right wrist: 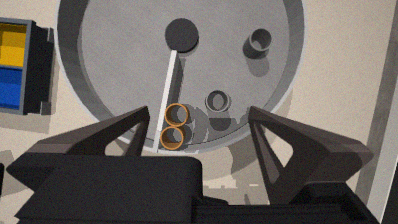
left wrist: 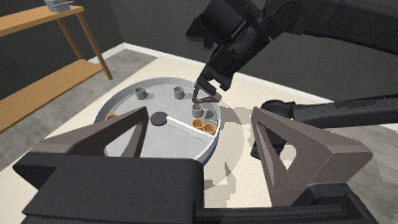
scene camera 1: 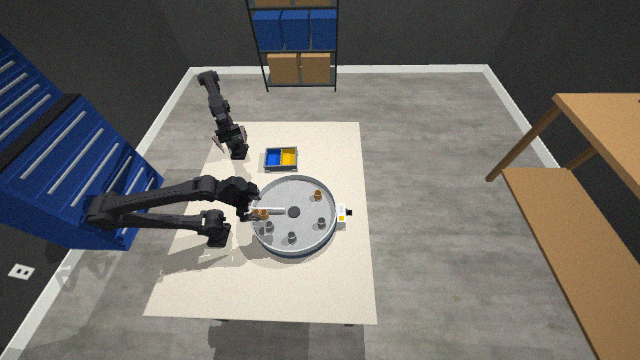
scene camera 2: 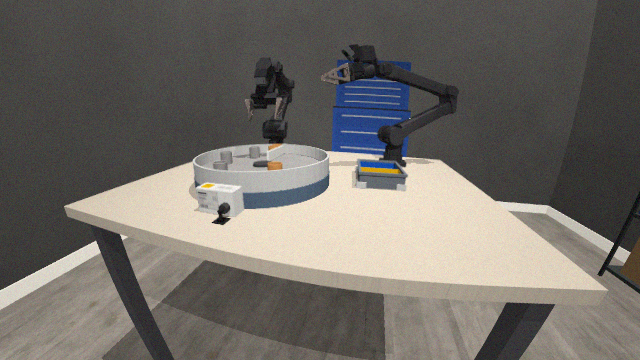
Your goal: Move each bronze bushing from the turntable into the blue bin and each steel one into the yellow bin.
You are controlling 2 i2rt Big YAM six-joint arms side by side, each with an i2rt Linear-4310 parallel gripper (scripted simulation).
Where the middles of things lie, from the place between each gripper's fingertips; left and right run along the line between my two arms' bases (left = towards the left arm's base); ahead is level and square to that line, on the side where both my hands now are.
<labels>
My right hand is 30 mm short of the grey bin tray (scene camera 2: 377,180), 420 mm to the right of it and 170 mm above it.
The grey bin tray is 330 mm below my left hand, 210 mm to the left of it and 130 mm ahead of it.
</labels>
